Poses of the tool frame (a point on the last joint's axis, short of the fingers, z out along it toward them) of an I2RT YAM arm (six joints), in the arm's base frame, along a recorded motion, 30 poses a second.
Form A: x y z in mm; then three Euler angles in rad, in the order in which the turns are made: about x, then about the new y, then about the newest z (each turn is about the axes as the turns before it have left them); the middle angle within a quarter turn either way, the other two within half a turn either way.
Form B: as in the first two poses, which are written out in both.
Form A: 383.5, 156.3, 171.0, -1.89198, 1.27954, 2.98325
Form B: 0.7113, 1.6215, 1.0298, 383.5, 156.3, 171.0
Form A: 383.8, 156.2, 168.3, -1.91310, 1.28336, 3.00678
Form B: 0.7197, 1.6223, 1.0258, 383.8, 156.2, 168.3
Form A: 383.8, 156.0, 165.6, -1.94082, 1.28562, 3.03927
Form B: 0.7308, 1.6249, 1.0234, 383.8, 156.0, 165.6
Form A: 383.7, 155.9, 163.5, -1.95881, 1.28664, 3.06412
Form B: 0.7412, 1.6259, 1.0247, 383.7, 155.9, 163.5
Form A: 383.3, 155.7, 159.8, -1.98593, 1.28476, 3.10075
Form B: 0.7546, 1.6302, 1.0279, 383.3, 155.7, 159.8
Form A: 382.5, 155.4, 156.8, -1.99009, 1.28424, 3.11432
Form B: 0.7636, 1.6292, 1.0341, 382.5, 155.4, 156.8
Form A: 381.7, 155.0, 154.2, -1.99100, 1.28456, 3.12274
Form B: 0.7706, 1.6274, 1.0391, 381.7, 155.0, 154.2
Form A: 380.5, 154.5, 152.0, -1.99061, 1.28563, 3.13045
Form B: 0.7781, 1.6245, 1.0443, 380.5, 154.5, 152.0
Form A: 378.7, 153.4, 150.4, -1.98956, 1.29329, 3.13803
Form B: 0.7887, 1.6158, 1.0464, 378.7, 153.4, 150.4
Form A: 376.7, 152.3, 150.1, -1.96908, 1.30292, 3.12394
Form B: 0.7940, 1.6028, 1.0490, 376.7, 152.3, 150.1
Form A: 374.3, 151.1, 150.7, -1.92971, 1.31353, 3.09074
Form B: 0.7961, 1.5861, 1.0536, 374.3, 151.1, 150.7
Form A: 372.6, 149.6, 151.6, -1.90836, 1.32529, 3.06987
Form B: 0.7978, 1.5730, 1.0501, 372.6, 149.6, 151.6
